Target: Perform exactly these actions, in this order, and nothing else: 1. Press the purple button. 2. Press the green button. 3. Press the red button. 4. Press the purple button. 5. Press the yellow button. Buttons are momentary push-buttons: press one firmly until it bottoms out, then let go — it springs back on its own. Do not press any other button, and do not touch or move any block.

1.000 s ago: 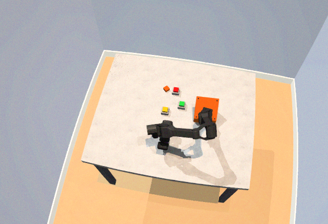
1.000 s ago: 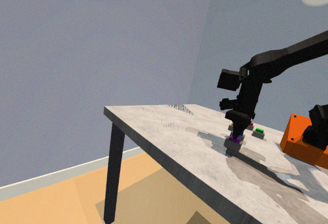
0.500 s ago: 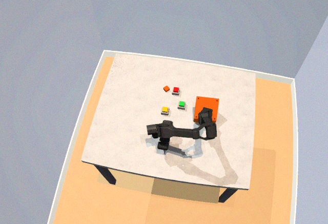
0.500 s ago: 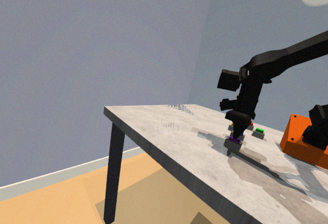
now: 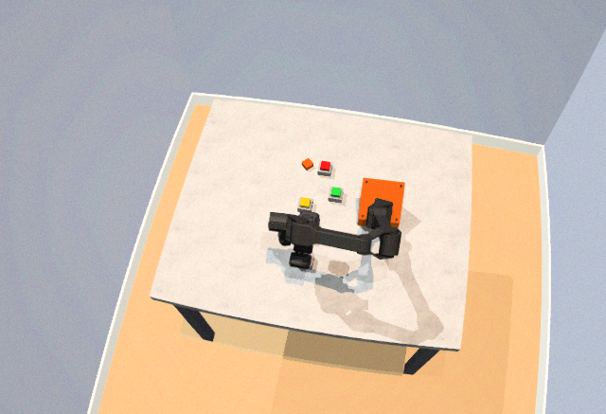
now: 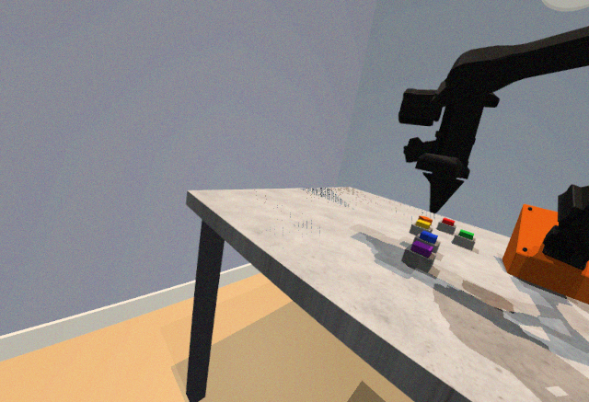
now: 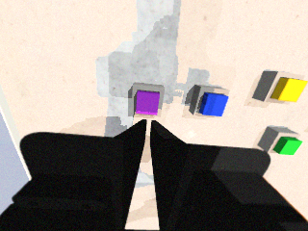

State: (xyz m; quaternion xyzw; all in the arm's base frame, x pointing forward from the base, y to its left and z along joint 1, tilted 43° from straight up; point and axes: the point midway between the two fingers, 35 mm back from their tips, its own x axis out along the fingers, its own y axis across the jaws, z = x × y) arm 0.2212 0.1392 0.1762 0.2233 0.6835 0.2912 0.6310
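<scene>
Right now the yellow button is 210 mm to the right of my gripper tip, 70 mm below it and 60 mm ahead of it. Also, from my gripper tip: green button: 280 mm to the right, 70 mm below, 40 mm behind; purple button: 70 mm below; blue button: 100 mm to the right, 70 mm below, 10 mm ahead.
</scene>
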